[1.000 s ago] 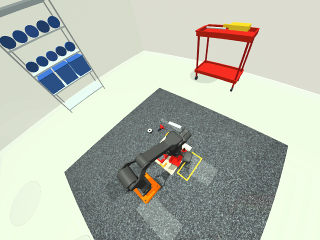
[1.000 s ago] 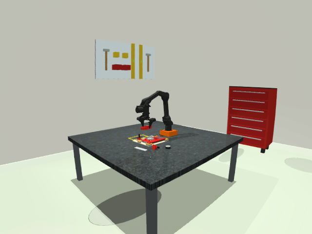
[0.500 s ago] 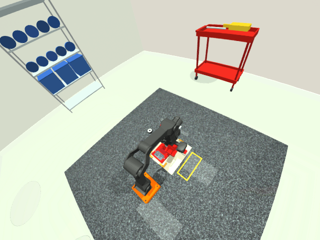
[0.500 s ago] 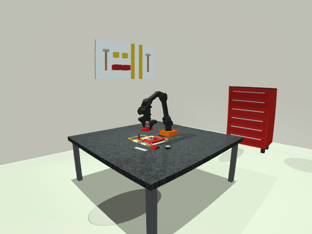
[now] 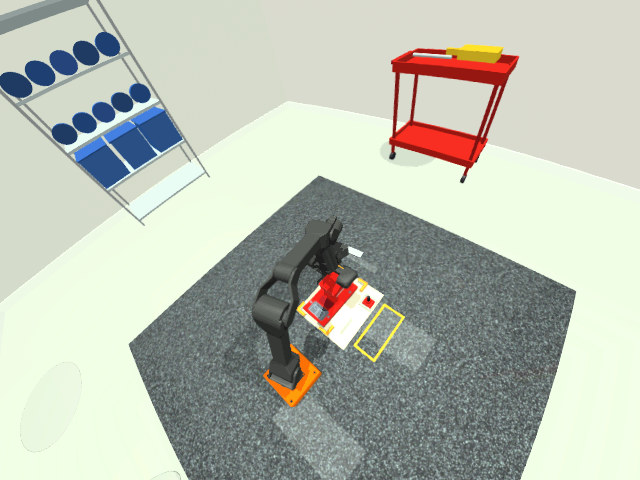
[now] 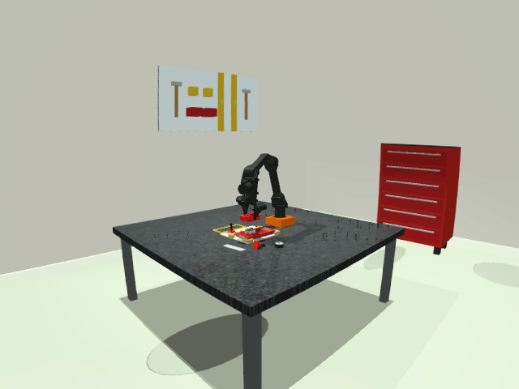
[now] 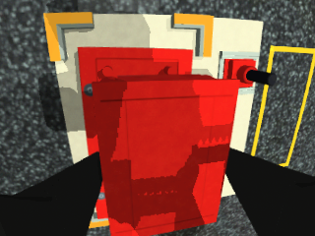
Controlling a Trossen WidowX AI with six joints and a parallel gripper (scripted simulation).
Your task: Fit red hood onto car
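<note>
Now: gripper tip 80 mm above the grey engine block and 10 mm to the right of it. The rest, counted from my gripper tip: cream jig 100 mm below, 20 mm to the right, 20 mm behind; then red hood 10 mm above.
</note>
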